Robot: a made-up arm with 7 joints. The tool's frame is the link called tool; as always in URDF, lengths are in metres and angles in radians. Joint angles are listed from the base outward. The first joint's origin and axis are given. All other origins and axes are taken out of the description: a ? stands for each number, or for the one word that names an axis. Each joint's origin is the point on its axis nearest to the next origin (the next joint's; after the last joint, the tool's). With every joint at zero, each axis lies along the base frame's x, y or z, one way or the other. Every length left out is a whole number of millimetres.
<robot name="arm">
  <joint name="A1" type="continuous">
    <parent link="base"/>
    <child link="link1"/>
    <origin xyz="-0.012 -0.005 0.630"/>
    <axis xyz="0 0 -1"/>
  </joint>
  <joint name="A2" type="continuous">
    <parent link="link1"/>
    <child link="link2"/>
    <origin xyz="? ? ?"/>
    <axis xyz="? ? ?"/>
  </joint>
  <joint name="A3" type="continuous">
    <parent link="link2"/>
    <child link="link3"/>
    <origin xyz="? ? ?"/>
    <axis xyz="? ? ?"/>
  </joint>
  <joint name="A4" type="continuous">
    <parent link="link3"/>
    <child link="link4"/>
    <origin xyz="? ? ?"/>
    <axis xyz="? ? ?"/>
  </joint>
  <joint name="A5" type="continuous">
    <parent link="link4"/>
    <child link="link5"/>
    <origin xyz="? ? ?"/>
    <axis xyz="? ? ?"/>
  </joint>
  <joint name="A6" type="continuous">
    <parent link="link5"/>
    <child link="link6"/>
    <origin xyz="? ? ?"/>
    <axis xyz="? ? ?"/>
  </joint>
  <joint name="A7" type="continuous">
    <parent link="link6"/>
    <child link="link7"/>
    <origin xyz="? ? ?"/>
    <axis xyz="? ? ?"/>
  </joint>
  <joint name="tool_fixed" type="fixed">
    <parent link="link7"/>
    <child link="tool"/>
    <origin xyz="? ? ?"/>
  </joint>
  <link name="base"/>
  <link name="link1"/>
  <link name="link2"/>
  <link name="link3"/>
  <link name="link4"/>
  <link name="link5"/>
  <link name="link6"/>
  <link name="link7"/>
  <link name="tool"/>
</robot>
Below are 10 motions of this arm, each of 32 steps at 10 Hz.
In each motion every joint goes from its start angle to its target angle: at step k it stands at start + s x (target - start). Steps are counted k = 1, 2, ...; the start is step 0. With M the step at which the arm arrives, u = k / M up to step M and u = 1 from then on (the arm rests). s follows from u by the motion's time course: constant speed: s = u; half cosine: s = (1 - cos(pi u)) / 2; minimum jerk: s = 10 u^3 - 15 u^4 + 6 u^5.
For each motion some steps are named. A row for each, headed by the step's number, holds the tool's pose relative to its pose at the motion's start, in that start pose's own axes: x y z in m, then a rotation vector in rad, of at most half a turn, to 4 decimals.
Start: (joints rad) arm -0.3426 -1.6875 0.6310 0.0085 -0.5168 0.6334 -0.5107
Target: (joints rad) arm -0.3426 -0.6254 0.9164 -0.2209 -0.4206 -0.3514 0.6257
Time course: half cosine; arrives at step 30
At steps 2, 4, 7, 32:
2: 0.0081 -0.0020 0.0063 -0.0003 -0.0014 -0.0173
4: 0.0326 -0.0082 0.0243 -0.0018 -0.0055 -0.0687
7: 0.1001 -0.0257 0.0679 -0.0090 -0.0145 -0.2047
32: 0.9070 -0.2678 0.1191 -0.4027 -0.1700 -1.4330

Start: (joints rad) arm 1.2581 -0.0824 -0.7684 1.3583 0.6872 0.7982 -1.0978
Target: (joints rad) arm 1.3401 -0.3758 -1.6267 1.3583 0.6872 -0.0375 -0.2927
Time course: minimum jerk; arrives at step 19
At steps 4, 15, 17, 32:
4: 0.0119 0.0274 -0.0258 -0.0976 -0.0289 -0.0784
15: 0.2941 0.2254 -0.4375 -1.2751 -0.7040 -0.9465
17: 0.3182 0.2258 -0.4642 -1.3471 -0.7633 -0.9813
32: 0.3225 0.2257 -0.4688 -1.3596 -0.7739 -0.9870

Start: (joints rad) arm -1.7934 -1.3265 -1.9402 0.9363 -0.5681 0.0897 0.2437
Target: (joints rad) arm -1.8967 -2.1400 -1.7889 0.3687 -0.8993 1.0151 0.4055
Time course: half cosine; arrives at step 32
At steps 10, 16, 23, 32:
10: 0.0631 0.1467 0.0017 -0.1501 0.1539 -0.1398
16: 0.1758 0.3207 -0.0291 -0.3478 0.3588 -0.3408
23: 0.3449 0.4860 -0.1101 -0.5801 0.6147 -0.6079
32: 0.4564 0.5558 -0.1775 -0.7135 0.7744 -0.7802

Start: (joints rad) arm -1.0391 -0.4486 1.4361 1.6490 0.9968 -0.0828 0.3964
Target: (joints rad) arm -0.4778 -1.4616 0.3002 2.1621 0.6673 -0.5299 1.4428
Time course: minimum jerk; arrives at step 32
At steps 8, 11, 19, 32:
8: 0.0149 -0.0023 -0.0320 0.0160 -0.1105 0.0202
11: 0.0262 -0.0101 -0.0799 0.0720 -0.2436 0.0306
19: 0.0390 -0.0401 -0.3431 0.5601 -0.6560 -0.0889
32: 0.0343 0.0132 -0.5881 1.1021 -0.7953 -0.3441

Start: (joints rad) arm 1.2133 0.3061 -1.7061 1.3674 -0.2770 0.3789 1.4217
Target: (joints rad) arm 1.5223 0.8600 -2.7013 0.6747 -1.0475 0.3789 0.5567
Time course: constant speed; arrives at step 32
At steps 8, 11, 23, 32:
8: -0.0482 -0.1052 -0.0985 0.0823 -0.3655 0.4736
11: -0.0552 -0.1460 -0.1519 0.0923 -0.5178 0.6449
23: -0.0029 -0.2772 -0.4349 -0.0195 -1.2150 1.2337
32: 0.1214 -0.3025 -0.6791 -0.3211 -1.8097 1.4795

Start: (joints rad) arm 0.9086 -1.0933 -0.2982 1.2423 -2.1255 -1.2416 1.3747
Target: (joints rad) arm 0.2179 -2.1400 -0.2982 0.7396 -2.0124 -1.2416 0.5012
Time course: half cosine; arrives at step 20
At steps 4, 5, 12, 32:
4: -0.0894 -0.0375 -0.0540 -0.0994 0.0055 0.2136
5: -0.1370 -0.0649 -0.0796 -0.1493 0.0107 0.3298
12: -0.4953 -0.5728 -0.1954 -0.5399 0.1028 1.5513
32: -0.4936 -1.0396 -0.1626 -0.7277 0.1299 2.4150

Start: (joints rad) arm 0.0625 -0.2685 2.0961 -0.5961 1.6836 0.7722 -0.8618
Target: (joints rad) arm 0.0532 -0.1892 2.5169 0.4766 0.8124 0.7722 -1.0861
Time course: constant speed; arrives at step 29
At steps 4, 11, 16, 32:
4: 0.0348 0.0588 -0.0202 -0.1318 0.0896 -0.0130
11: 0.1141 0.1374 -0.0625 -0.3060 0.2870 -0.0544
16: 0.1813 0.1718 -0.0945 -0.3797 0.4523 -0.0946
32: 0.3692 0.1686 -0.1691 -0.3444 0.9206 -0.2109

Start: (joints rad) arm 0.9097 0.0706 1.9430 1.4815 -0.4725 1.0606 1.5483
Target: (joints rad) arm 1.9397 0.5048 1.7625 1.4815 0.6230 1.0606 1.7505
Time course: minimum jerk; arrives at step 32
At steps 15, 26, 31, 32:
15: 0.1091 -0.0117 -0.0244 0.0543 0.7950 -0.1274
26: 0.2318 -0.0235 -0.0696 -0.3272 1.6733 -0.1742
31: 0.2433 -0.0247 -0.0743 -0.3903 1.7454 -0.1744
32: 0.2433 -0.0247 -0.0743 -0.3907 1.7459 -0.1744

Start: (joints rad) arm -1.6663 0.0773 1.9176 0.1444 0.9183 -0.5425 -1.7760
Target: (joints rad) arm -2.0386 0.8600 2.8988 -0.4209 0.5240 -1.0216 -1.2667
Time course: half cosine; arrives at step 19
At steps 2, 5, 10, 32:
2: 0.0061 0.0240 0.0099 -0.0407 0.0055 -0.0252
5: 0.0352 0.1507 0.0487 -0.2510 0.0222 -0.1491
10: 0.1080 0.5452 0.0471 -0.9059 -0.0270 -0.4873
32: 0.1827 0.9579 -0.1784 -1.7498 -0.2600 -0.8680

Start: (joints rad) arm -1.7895 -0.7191 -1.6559 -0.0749 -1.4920 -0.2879 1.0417
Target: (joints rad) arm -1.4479 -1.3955 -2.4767 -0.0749 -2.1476 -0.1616 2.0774
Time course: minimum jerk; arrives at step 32
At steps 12, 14, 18, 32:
12: 0.1600 0.1041 -0.0710 -0.1019 0.2526 0.0283
14: 0.2248 0.1378 -0.1091 -0.1426 0.3556 0.0394
18: 0.3606 0.1946 -0.2082 -0.2256 0.5764 0.0673
32: 0.5630 0.2431 -0.4201 -0.3328 0.9333 0.1371

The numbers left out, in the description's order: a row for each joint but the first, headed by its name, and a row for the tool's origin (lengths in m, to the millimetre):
A2: xyz -0.011 -0.036 0.000, axis 0 1 0
A3: xyz -0.023 0.000 0.557, axis 0 0 -1
A4: xyz 0.012 0.015 0.000, axis 0 1 0
A5: xyz -0.030 0.000 0.386, axis 0 0 -1
A6: xyz -0.014 0.007 0.000, axis 0 1 0
A7: xyz 0.018 0.000 0.098, axis 0 0 -1
tool: xyz -0.019 0.028 0.000

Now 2 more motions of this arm.
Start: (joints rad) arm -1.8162 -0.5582 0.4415 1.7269 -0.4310 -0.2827 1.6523
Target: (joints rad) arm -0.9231 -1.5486 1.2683 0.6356 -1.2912 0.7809 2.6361
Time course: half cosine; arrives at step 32
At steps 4, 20, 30, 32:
4: 0.0156 -0.0469 -0.0153 0.0575 0.0333 -0.0026
20: -0.0061 -0.4075 -0.8442 1.1186 0.1949 -0.3782
30: -0.1527 -0.1212 -1.2328 1.5996 0.2639 -0.9176
32: -0.1571 -0.1080 -1.2418 1.6136 0.2691 -0.9385

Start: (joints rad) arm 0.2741 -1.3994 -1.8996 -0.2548 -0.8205 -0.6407 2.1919
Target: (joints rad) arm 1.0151 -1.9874 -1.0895 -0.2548 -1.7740 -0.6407 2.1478
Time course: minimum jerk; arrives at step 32
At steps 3, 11, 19, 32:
3: -0.0009 0.0058 -0.0046 -0.0070 -0.0024 -0.0001
11: -0.0156 0.1706 -0.1644 -0.2323 -0.0616 0.0015
19: 0.0114 0.3895 -0.5765 -0.7343 -0.0859 0.0289
32: 0.0470 0.4209 -0.9065 -1.1178 -0.0198 0.0641

